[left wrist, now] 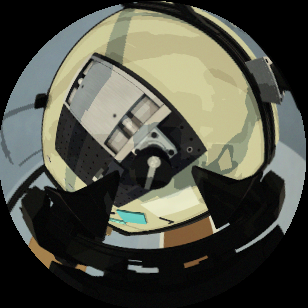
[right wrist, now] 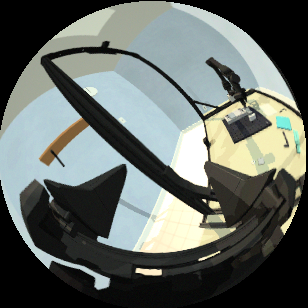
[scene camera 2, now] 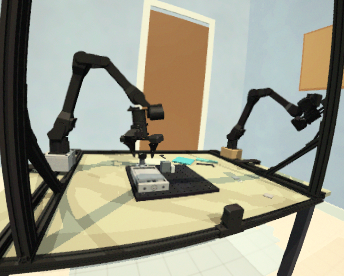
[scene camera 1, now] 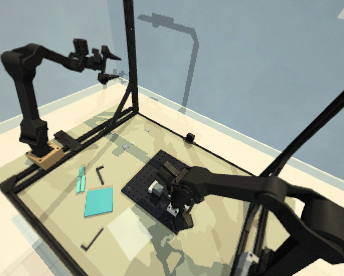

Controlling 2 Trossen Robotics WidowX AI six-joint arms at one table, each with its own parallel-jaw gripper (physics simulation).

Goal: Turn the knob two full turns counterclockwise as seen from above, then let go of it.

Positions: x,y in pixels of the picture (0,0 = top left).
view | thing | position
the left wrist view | my left gripper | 155,171
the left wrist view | grey metal fixture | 118,111
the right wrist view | my right gripper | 166,166
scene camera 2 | my left gripper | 143,157
